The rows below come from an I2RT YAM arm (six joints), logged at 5 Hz.
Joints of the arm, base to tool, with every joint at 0 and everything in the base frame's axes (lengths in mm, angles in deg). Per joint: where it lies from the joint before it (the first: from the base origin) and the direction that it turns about. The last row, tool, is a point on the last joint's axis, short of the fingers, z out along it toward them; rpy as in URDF.
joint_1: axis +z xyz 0 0 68
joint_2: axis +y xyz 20 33.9 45.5
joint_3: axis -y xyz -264 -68.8 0
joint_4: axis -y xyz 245 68.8 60
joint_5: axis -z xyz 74 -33.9 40.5
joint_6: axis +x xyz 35.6 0 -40.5
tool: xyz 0 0 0 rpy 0 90 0
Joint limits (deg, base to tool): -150..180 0..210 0..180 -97..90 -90..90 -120..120
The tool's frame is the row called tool.
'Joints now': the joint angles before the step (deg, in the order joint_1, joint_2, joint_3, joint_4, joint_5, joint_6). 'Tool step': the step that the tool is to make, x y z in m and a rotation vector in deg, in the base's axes. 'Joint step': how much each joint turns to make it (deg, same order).
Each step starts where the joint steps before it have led.
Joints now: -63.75, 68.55, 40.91, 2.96, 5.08, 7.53
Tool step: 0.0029, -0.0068, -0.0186, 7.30, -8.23, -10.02
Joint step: 0.50, 3.79, -0.12, -0.81, 4.56, 14.36
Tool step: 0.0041, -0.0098, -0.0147, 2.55, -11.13, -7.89
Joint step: 0.03, 4.05, -0.85, 5.15, 1.50, 13.77
